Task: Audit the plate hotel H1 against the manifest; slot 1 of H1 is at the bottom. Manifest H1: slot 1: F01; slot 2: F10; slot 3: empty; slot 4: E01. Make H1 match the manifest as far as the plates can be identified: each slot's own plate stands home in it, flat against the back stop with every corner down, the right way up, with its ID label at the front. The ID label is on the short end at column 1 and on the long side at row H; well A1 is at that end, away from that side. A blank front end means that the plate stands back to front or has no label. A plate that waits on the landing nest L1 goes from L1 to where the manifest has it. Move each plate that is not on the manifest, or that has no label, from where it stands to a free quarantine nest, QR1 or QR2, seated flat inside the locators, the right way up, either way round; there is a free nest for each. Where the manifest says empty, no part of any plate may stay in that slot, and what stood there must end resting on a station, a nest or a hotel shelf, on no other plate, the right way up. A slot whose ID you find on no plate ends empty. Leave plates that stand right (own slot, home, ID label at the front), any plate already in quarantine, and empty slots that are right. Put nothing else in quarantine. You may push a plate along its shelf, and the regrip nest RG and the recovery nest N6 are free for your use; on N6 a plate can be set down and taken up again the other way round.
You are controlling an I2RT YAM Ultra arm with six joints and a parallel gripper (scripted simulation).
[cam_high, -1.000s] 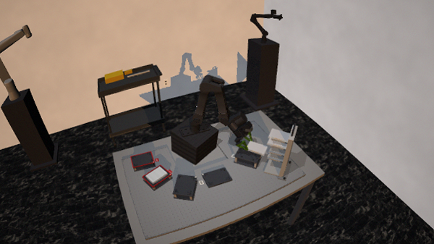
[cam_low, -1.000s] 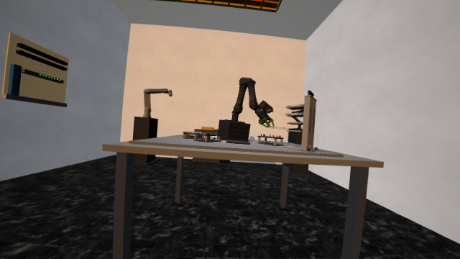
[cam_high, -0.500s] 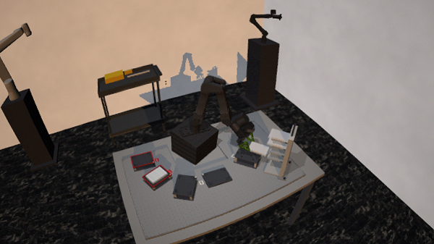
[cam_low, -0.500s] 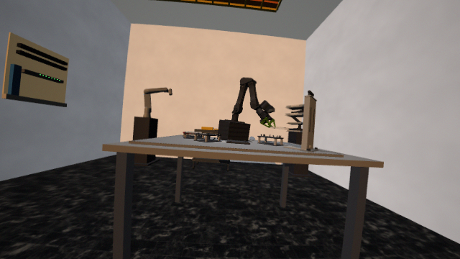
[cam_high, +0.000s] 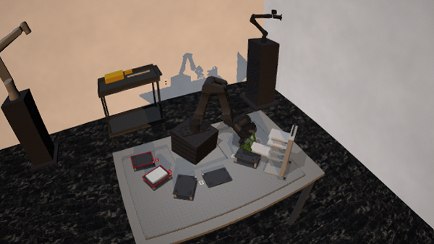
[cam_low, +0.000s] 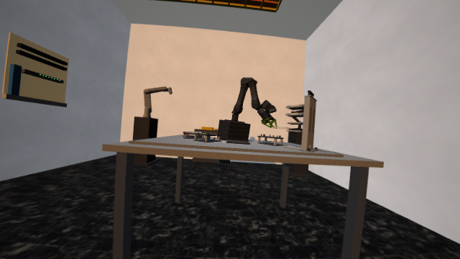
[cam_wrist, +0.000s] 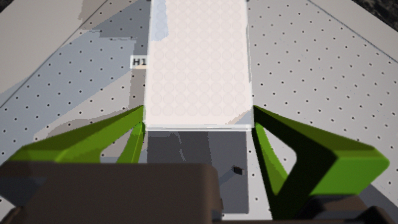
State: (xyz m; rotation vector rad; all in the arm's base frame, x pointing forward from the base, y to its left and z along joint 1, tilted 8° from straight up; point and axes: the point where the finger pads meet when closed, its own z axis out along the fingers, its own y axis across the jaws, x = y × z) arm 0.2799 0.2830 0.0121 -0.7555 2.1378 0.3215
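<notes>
Now: the white plate 4 cm ahead of my hand, 3 cm to the left of it and 1 cm below it. The rest, counted from my hand: A1 mark 11 cm behind, 8 cm below, 2 cm to the right; dark regrip nest 8 cm below, 2 cm behind, 1 cm to the right; RG tag 14 cm below, 10 cm behind, 8 cm to the right.
</notes>
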